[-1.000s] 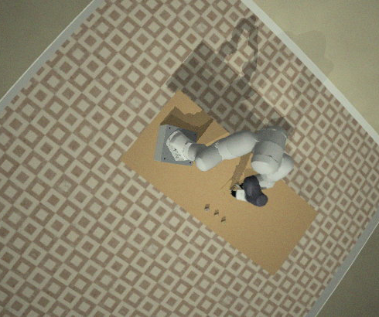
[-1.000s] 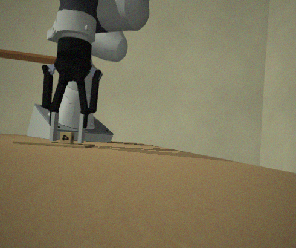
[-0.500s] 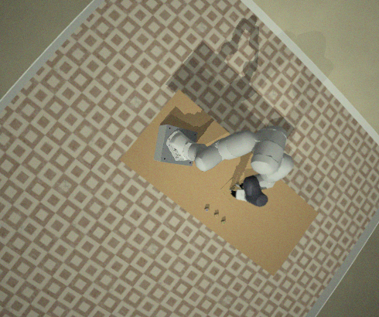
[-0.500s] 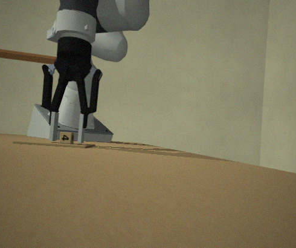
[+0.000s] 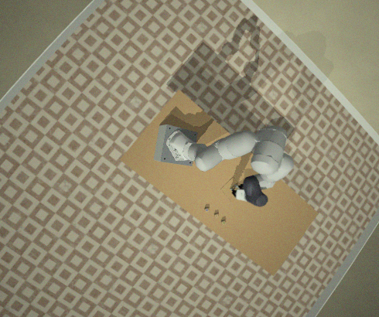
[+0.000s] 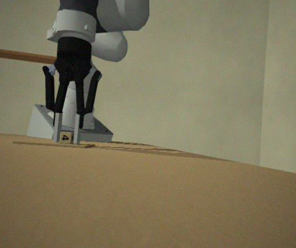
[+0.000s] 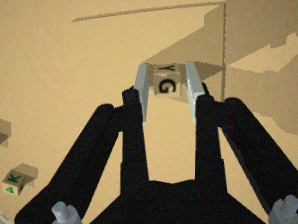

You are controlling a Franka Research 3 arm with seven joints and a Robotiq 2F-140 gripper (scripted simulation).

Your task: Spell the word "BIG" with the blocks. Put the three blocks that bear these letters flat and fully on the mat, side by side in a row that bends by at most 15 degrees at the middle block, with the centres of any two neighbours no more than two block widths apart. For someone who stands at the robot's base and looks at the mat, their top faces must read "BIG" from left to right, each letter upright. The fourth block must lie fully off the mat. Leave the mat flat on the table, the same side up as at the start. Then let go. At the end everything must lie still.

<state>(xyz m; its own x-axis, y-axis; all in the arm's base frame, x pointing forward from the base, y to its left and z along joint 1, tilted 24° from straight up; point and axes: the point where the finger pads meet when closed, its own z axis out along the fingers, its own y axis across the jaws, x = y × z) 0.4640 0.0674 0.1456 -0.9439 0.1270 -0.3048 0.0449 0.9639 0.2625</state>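
My hand is 10 mm short of the thin mat, 10 mm to the left of it and 40 mm above it.
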